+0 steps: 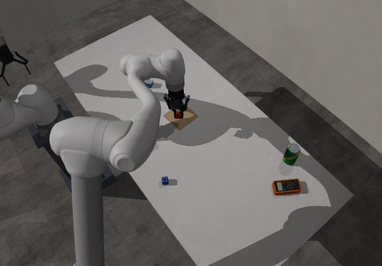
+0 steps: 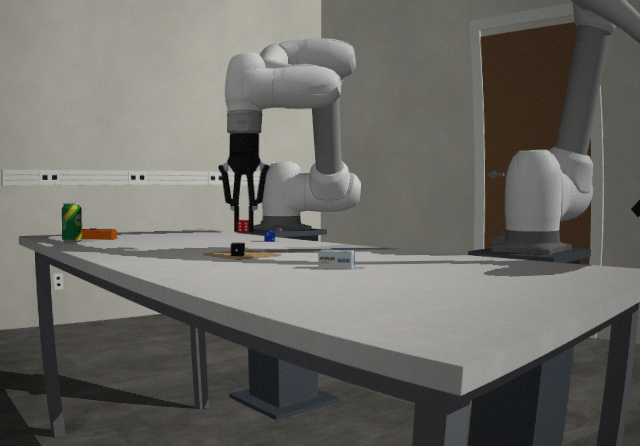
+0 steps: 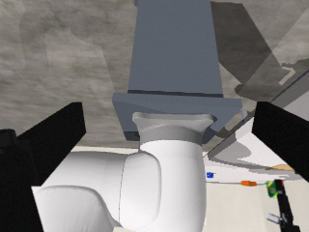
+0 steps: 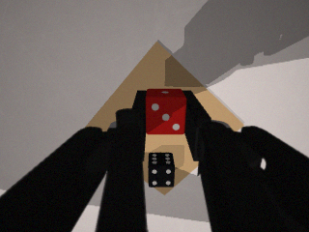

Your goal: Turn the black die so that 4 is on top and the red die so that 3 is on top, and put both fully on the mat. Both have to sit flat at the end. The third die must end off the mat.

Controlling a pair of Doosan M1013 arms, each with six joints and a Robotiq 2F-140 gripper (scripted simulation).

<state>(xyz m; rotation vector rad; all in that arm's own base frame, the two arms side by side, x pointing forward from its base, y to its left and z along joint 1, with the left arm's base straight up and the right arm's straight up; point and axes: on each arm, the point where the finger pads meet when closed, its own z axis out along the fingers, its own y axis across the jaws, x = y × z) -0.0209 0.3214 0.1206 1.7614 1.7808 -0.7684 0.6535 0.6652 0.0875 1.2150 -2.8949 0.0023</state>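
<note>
Right now my right hand is 30 mm short of the tan mat, 30 mm to the right of it and 90 mm above it. Round my right hand: black die (60 mm ahead, 70 mm to the left, 70 mm below); then blue die (250 mm behind, 260 mm to the right, 70 mm below); then red die (20 mm below).
</note>
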